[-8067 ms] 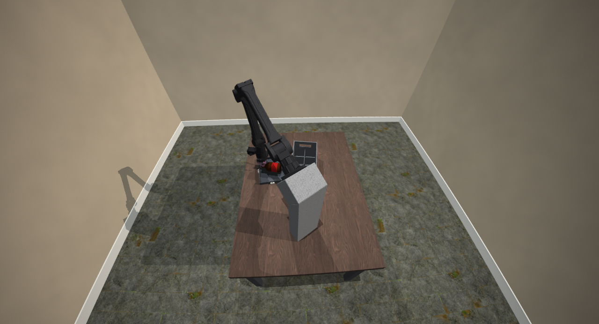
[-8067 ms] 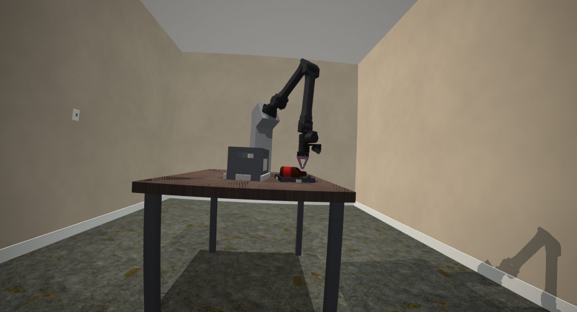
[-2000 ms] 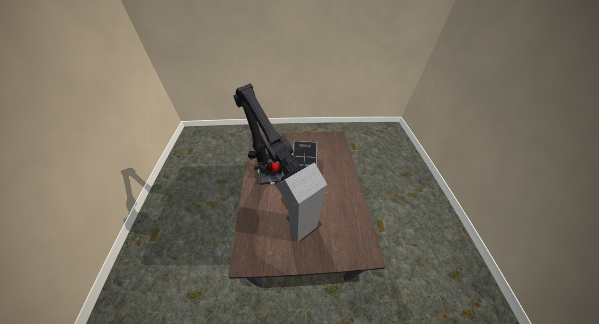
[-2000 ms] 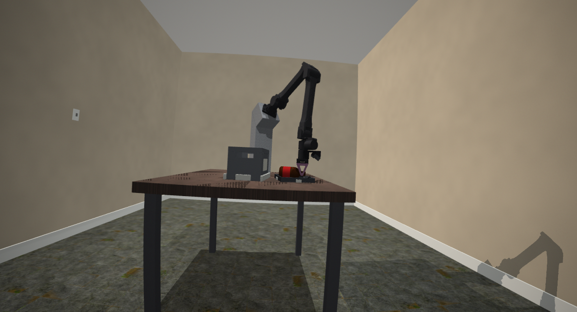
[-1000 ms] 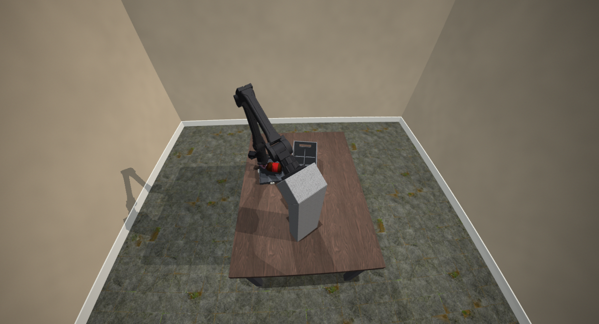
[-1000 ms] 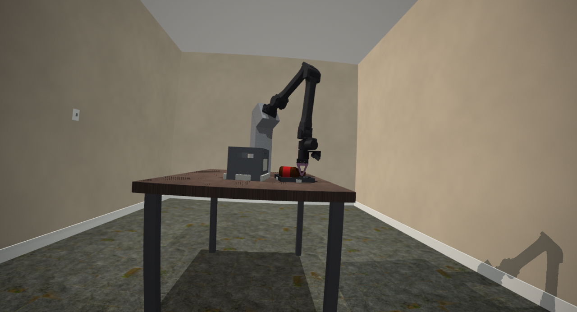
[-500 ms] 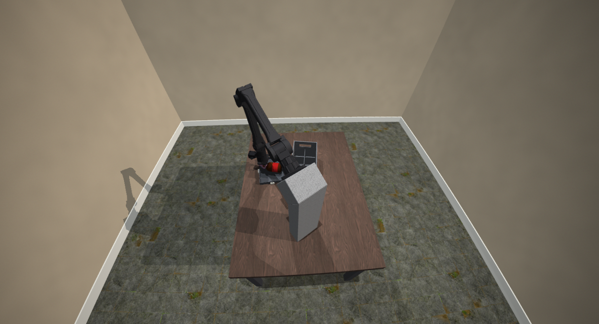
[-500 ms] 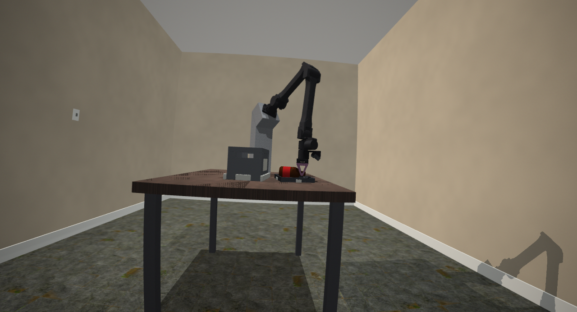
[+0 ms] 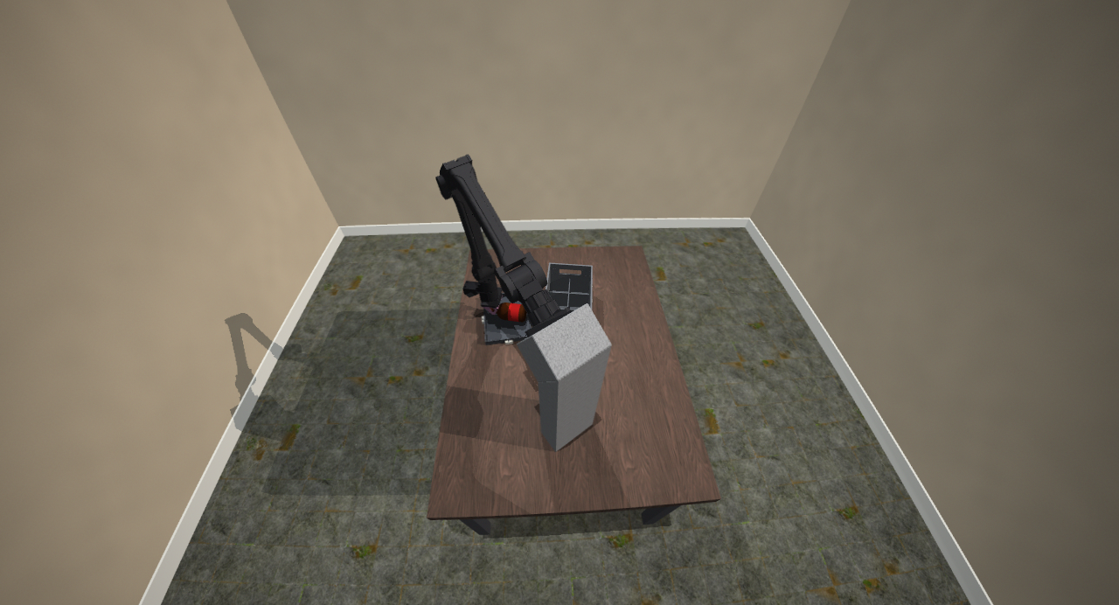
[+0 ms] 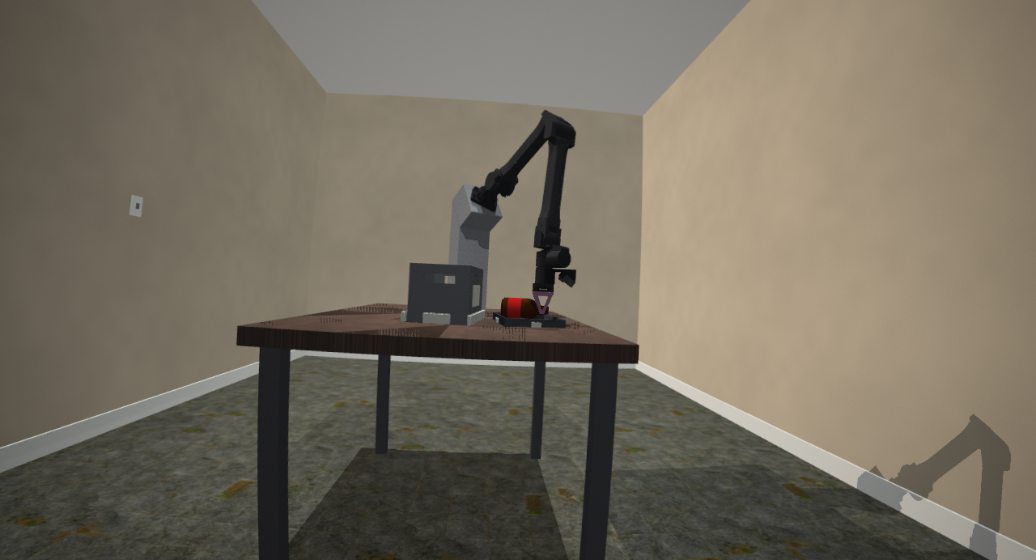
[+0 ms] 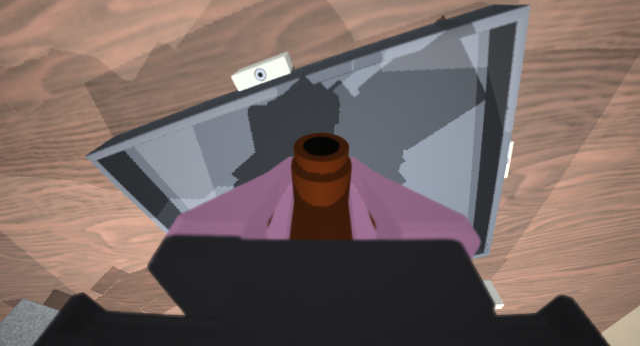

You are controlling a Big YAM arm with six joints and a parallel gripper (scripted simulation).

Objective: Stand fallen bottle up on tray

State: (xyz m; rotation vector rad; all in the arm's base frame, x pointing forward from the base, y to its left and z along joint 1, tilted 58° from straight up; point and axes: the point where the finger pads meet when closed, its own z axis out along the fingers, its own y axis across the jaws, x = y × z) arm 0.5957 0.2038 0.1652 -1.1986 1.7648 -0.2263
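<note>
My hand is 5 cm to the left of the brown bottle and 1 cm past it. The rest, counted from my hand: dark grey tray 5 cm to the right, 3 cm below, 1 cm behind; then dark crate 31 cm to the right, 4 cm above, 3 cm ahead.
</note>
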